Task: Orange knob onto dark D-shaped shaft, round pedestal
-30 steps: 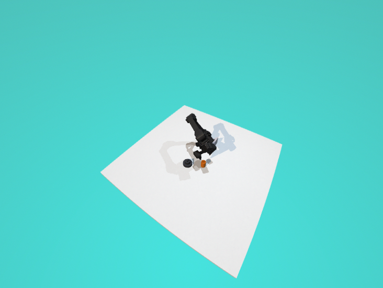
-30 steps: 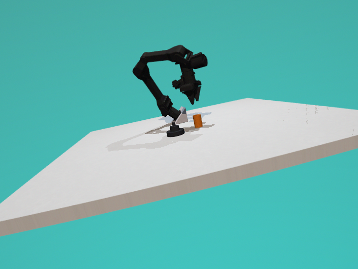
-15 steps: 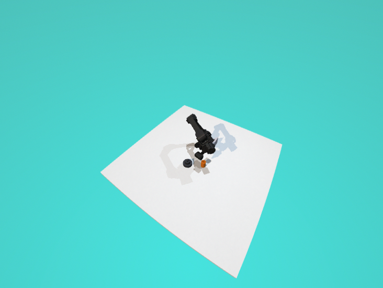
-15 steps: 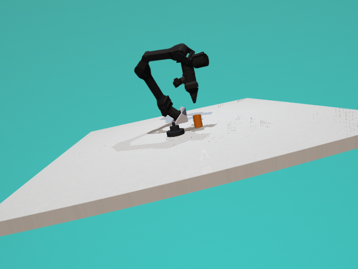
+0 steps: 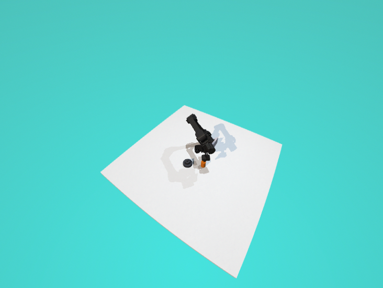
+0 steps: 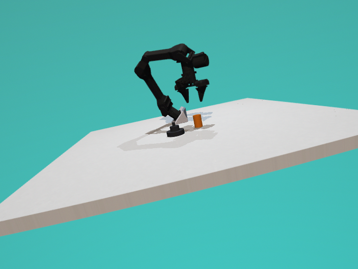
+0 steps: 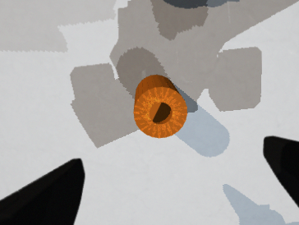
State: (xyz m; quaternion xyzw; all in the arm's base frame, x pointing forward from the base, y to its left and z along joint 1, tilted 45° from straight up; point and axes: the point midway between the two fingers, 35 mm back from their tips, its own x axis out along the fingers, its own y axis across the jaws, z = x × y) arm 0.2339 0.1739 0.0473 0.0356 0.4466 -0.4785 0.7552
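The orange knob lies 90 mm below my gripper tip. Also, from my gripper tip: pedestal (70 mm ahead, 120 mm to the right, 90 mm below).
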